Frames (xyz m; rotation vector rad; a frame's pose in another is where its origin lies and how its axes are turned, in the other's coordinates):
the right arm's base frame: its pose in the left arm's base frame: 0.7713 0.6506 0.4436 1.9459 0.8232 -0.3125
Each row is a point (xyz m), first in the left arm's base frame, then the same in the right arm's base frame.
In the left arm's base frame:
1: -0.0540 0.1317 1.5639
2: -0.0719 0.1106 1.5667
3: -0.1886 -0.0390 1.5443
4: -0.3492 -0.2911 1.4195
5: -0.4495 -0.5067 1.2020
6: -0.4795 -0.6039 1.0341
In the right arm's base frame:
1: -1.4196 0.3775 -0.2186
2: -1.4430 0.3741 -0.2041
3: -1.5796 0.3274 -0.0789
4: -1.7369 0.2133 0.1803
5: -1.7853 0.0645 0.4620
6: -1.7588 -0.0401 0.6260

